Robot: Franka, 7 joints.
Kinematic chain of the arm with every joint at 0, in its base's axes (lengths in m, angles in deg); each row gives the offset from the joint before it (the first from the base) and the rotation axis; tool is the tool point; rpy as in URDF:
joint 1: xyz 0 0 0.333 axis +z
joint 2: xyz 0 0 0 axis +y
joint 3: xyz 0 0 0.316 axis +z
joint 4: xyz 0.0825 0 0 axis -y
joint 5: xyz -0.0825 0 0.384 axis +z
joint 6: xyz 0 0 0 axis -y
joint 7: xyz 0.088 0 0 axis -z
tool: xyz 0 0 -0.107 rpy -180 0 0
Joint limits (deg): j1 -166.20..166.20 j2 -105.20..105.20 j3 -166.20..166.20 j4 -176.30..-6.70 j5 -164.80..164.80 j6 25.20..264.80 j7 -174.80..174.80
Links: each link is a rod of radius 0.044 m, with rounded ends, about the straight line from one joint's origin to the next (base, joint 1, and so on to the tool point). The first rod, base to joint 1, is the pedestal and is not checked.
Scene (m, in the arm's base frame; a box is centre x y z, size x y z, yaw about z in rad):
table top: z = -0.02
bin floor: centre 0.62 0.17 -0.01 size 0.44 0.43 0.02 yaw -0
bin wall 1: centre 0.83 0.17 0.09 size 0.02 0.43 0.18 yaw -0
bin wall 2: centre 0.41 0.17 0.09 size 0.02 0.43 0.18 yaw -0
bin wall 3: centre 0.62 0.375 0.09 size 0.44 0.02 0.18 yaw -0
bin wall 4: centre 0.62 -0.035 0.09 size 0.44 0.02 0.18 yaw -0
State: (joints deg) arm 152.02 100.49 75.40 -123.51 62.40 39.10 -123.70
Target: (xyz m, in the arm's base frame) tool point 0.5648 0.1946 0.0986
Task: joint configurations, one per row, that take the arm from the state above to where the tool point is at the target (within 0.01 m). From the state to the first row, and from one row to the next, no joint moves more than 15 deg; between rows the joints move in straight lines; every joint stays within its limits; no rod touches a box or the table.
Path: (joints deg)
1: 139.66 90.68 62.92 -115.33 54.10 41.40 -120.68
2: 127.29 80.87 50.43 -107.14 45.80 43.71 -117.66
3: 114.93 71.06 37.95 -98.96 37.50 46.01 -114.63
4: 102.56 61.25 25.47 -90.77 29.20 48.31 -111.61
5: 90.20 51.44 12.99 -82.59 20.90 50.62 -108.59
6: 77.67 47.29 -0.05 -84.44 30.47 52.54 -112.37
7: 65.14 43.14 -13.08 -86.30 40.05 54.47 -116.14
8: 52.62 39.00 -26.11 -88.15 49.62 56.40 -119.92
9: 40.09 34.85 -39.14 -90.01 59.19 58.33 -123.70
10: 39.27 47.33 -37.06 -88.03 61.05 64.63 -123.70
11: 38.45 59.81 -34.97 -86.06 62.91 70.94 -123.70

